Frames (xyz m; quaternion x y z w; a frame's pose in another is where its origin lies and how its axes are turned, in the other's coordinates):
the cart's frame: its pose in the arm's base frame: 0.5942 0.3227 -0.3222 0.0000 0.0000 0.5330 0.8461
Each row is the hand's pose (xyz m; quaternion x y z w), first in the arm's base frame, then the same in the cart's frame.
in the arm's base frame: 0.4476 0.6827 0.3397 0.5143 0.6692 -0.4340 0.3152
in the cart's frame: 0.2614 0.2877 0.6619 0.7918 0.2921 -0.5352 0.0354
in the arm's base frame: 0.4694 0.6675 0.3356 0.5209 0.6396 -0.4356 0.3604
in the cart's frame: 0.2571 0.2615 0.6578 0.7816 0.2635 -0.5606 0.0728
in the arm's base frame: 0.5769 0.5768 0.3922 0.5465 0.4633 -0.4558 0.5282
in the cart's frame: 0.2217 0.1253 0.7144 0.7093 0.1007 -0.6672 0.2040
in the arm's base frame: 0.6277 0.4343 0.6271 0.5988 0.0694 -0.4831 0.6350
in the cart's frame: 0.1151 0.0180 0.9493 0.5436 -0.2604 -0.7472 0.2798
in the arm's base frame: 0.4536 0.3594 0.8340 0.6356 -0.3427 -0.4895 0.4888
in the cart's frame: -0.0276 0.1427 1.1562 0.3551 -0.6288 -0.6747 0.1527
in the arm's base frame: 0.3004 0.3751 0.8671 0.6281 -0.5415 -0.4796 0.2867
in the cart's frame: -0.0796 0.2876 1.1893 -0.2428 0.7930 0.5586 0.0131
